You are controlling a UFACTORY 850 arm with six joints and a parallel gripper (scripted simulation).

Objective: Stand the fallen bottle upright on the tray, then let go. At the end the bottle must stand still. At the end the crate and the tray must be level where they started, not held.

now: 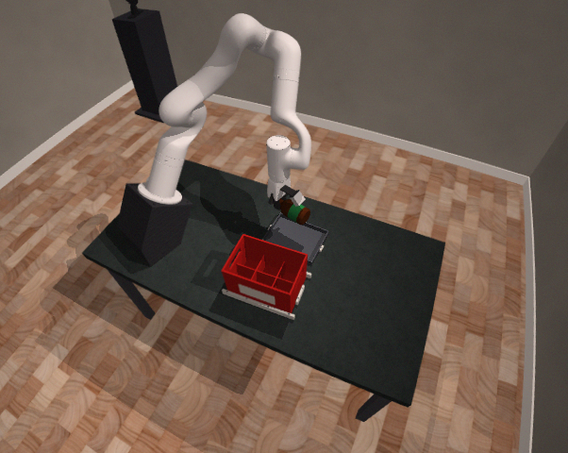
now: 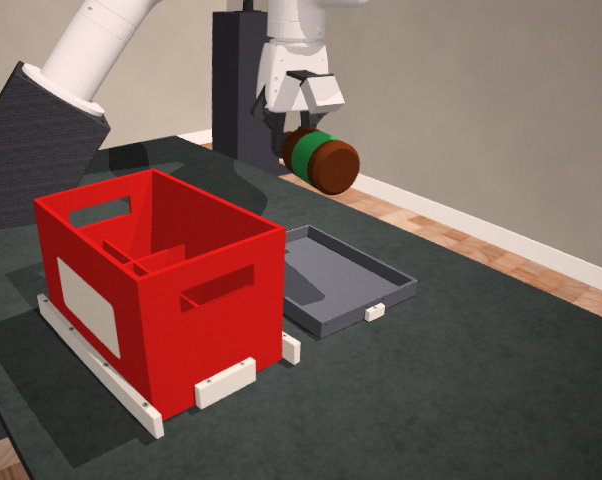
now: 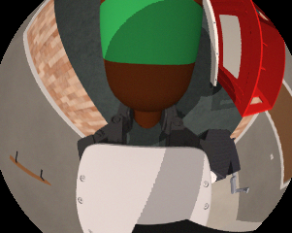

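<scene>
Now: hand 50 mm short of the brown bottle and 10 mm to the left of it. Round my hand: grey shallow tray 180 mm below, 80 mm ahead, 10 mm to the right; then red crate 280 mm to the right, 110 mm below, 90 mm ahead.
</scene>
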